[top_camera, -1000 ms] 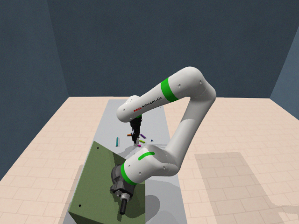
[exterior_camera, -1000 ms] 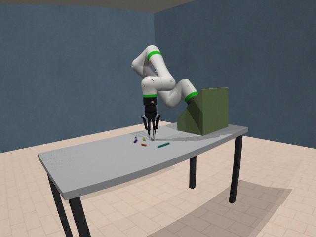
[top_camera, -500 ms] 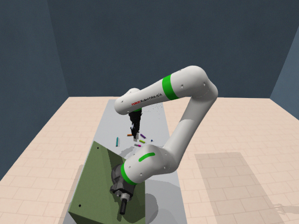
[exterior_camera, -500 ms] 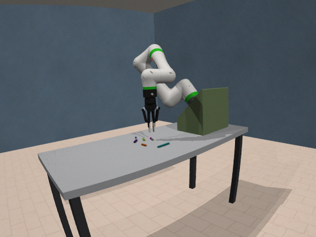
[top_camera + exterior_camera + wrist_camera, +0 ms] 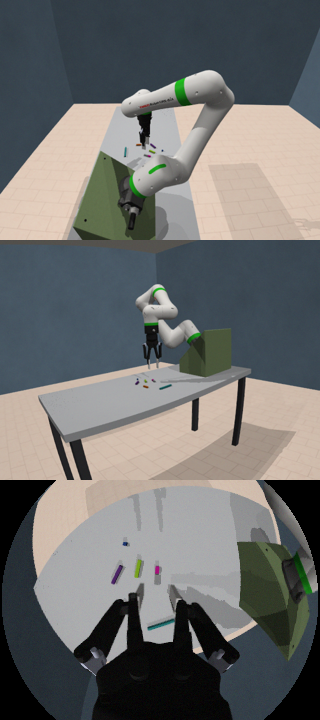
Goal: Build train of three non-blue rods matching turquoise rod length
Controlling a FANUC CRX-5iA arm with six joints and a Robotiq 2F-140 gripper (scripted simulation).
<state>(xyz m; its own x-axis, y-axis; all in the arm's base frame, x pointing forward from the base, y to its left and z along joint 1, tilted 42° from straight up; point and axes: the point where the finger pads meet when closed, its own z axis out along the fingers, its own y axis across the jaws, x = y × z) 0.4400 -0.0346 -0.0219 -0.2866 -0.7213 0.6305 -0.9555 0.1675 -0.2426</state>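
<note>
The lime rod is 12 cm below my hand, 4 cm to the right of it and 4 cm ahead of it. Round my hand: grey rod: 12 cm below; magenta rod: 12 cm below, 3 cm to the right, 1 cm behind; purple rod: 12 cm below, 11 cm ahead, 4 cm to the right.
</note>
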